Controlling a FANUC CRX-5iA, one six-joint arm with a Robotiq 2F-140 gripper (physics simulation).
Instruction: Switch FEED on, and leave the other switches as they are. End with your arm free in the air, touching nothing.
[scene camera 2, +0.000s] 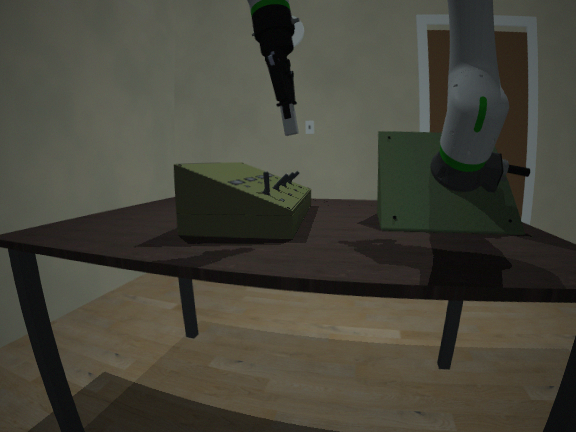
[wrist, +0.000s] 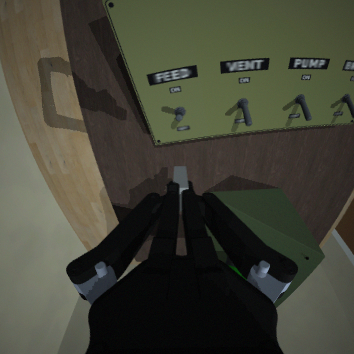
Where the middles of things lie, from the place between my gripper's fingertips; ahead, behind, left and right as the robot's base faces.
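That olive switch box (scene camera 2: 212, 199), well, my gripper's 140 mm above it at the moment, and it's 170 mm short of the box and 150 mm to the left of it.
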